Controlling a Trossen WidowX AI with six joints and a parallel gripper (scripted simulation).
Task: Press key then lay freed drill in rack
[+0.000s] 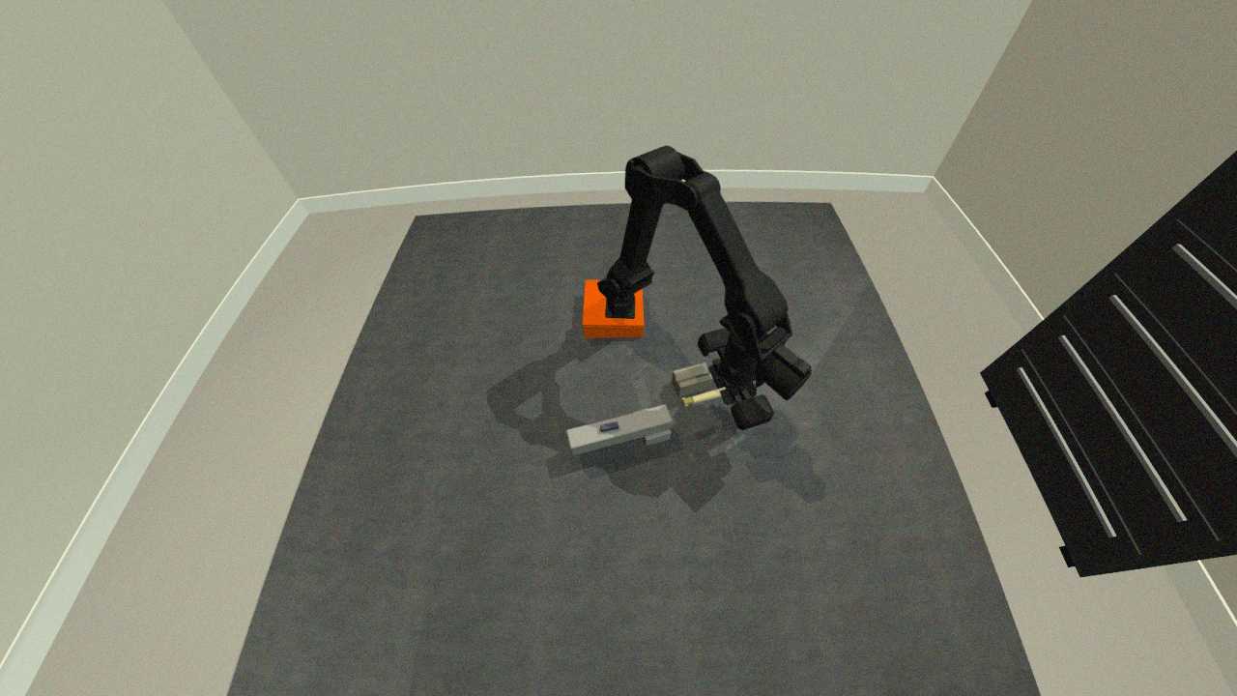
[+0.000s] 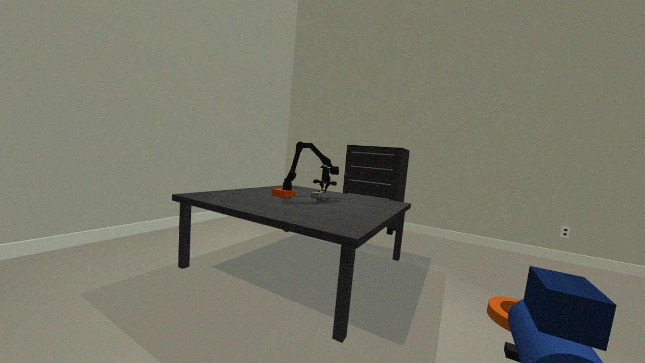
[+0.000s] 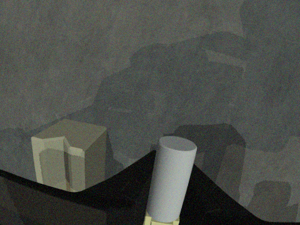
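My gripper tip is 1 cm short of the drill, 4 cm to the left of it and 4 cm below it. Round my gripper tip: small blue key (8 cm ahead, 22 cm to the right, 1 cm above); then rack (5 cm behind, 6 cm to the right, 2 cm below).
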